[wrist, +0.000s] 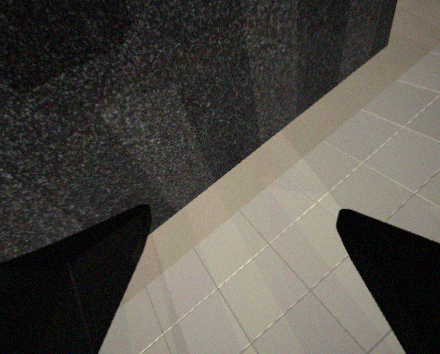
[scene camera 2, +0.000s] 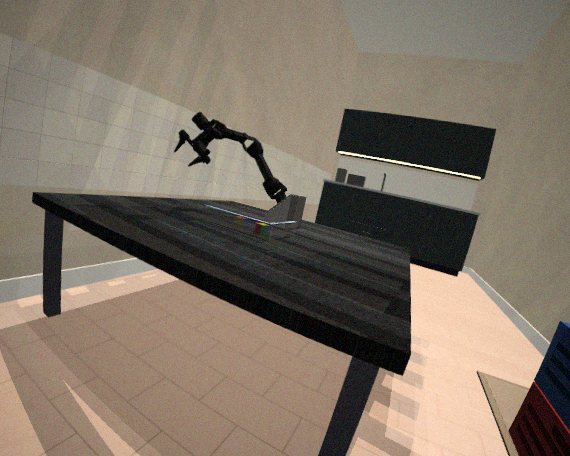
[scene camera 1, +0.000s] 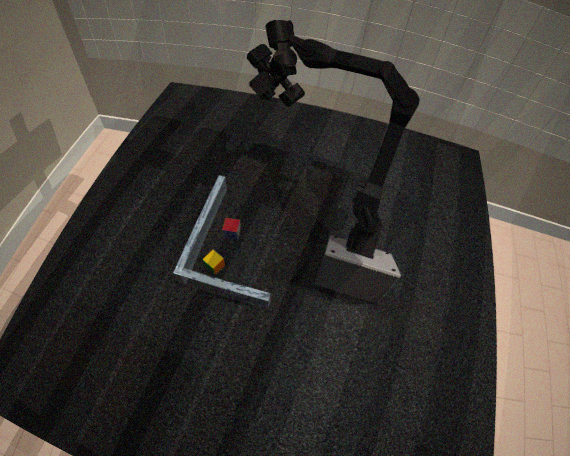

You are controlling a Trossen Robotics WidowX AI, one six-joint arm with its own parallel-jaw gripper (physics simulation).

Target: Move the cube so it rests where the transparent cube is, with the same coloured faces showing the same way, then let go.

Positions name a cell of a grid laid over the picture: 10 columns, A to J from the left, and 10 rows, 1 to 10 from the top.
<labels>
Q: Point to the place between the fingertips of my gripper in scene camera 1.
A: At E2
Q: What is my gripper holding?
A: Nothing.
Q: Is my gripper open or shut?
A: Open.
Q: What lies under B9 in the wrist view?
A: My gripper.
</labels>
